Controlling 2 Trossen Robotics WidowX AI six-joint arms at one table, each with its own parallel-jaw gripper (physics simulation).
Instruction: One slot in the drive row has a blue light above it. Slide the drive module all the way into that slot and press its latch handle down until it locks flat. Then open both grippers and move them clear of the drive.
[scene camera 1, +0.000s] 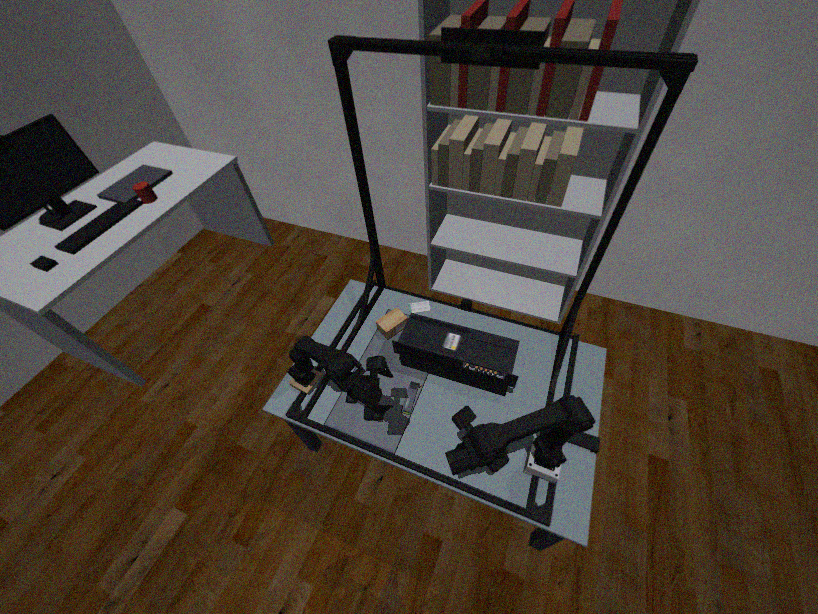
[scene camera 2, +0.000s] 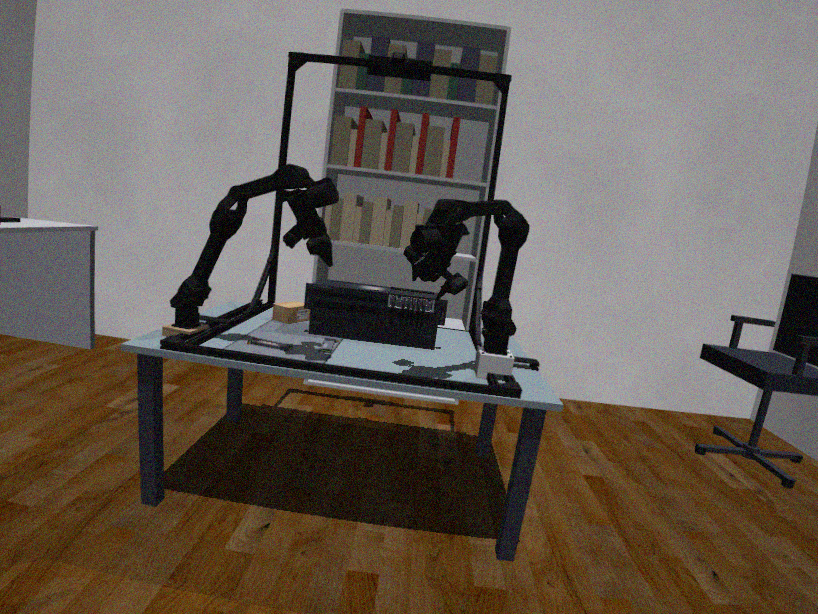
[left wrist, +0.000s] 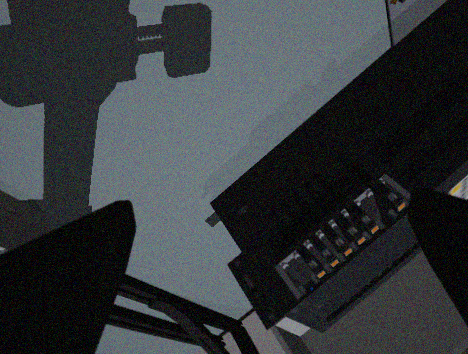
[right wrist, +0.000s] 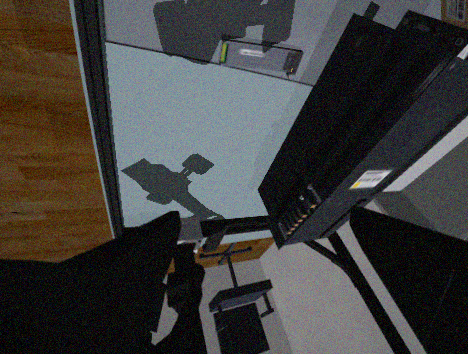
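Pixels of known places: left gripper, between the fingertips: (scene camera 2: 425, 290) (left wrist: 271, 208) (right wrist: 177, 287); right gripper, between the fingertips: (scene camera 1: 392, 391) (scene camera 2: 329, 259) (right wrist: 264, 217); left arm's base, origin of its link: (scene camera 1: 545, 457) (scene camera 2: 495, 351) (right wrist: 182, 248); right arm's base, origin of its link: (scene camera 1: 305, 377) (scene camera 2: 186, 325).
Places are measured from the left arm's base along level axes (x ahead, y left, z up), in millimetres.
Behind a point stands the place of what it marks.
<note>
A black drive chassis (scene camera 1: 443, 356) @(y -184, x 427, z 96 mm) (scene camera 2: 370, 317) @(y -188, x 406, z 12 mm) (left wrist: 320, 168) @(y -192, x 309, z -3 mm) (right wrist: 338, 116) @(y -183, x 482, z 18 mm) stands in the middle of the table. Its drive row (left wrist: 345, 242) @(y -180, x 269, z 90 mm) shows several slots with orange lights. A small blue light (left wrist: 310, 289) @(y -196, x 213, z 99 mm) sits by the slot at the row's left end in the left wrist view. The grey drive module (right wrist: 261, 57) @(y -49, x 515, z -62 mm) with a green end lies flat on the table, apart from the chassis. My right gripper (scene camera 1: 388, 390) @(y 62, x 508, z 213 mm) (scene camera 2: 312, 240) is open and empty, high above the table left of the chassis. My left gripper (scene camera 1: 458, 441) (scene camera 2: 437, 274) is open and empty, above the chassis's front right.
A wooden block (scene camera 1: 391, 321) @(y -329, x 724, z -11 mm) (scene camera 2: 290, 312) @(y -279, x 713, z -29 mm) and a white card (scene camera 1: 420, 306) @(y -497, x 658, z -72 mm) lie behind the chassis's left end. A black frame (scene camera 1: 358, 158) @(y -528, x 873, z 621 mm) stands around the table. A bookshelf (scene camera 1: 504, 244) stands behind it. A dark mat (scene camera 1: 358, 420) @(y 105, x 664, z -72 mm) covers the table's left part.
</note>
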